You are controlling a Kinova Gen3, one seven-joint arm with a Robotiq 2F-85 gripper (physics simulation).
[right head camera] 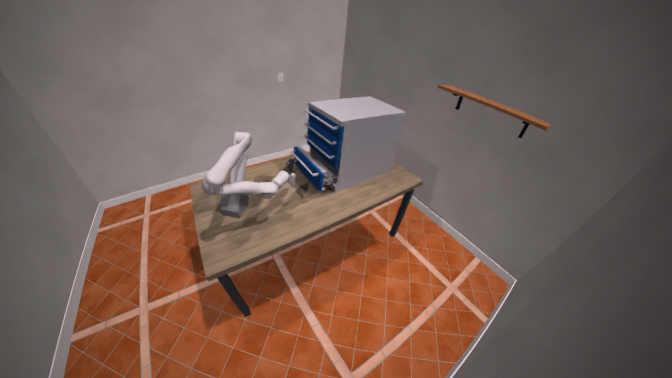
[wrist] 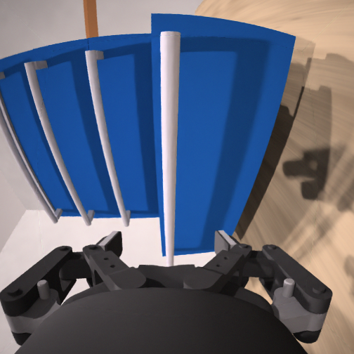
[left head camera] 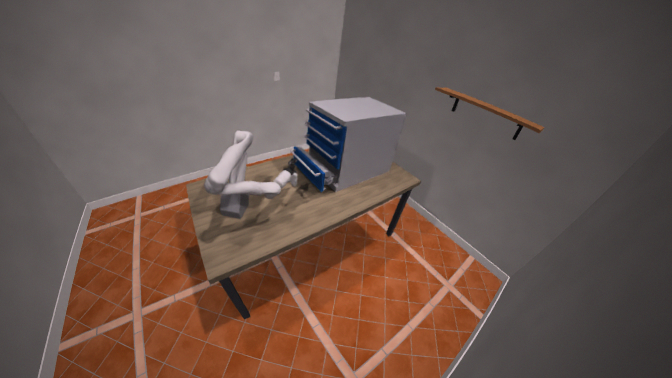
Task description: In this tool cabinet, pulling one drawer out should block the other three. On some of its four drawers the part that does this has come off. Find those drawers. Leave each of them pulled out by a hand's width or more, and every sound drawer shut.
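Note:
The grey tool cabinet (left head camera: 372, 145) (right head camera: 372, 145) has four blue drawers. The bottom drawer (left head camera: 312, 178) (right head camera: 310, 177) (wrist: 210, 140) is pulled well out. The top drawer (left head camera: 326, 127) (wrist: 25, 112), second drawer (left head camera: 325, 142) (wrist: 65, 125) and third drawer (wrist: 127, 125) look shut, with their fronts in line. My gripper (left head camera: 292, 163) (right head camera: 290, 165) (wrist: 168, 241) is open and empty at the far end of the bottom drawer's front. In the wrist view the bottom handle (wrist: 170, 140) runs midway between the spread fingertips, ungripped. The inner blocking parts are hidden.
The cabinet stands on a wooden table (left head camera: 280, 230) (right head camera: 280, 225) (wrist: 330, 215), across from the arm's base (left head camera: 234, 205) (right head camera: 234, 204). The pulled-out drawer juts over the table top toward the arm. An orange-brown wall shelf (left head camera: 490, 109) (right head camera: 495, 106) hangs on the wall beyond.

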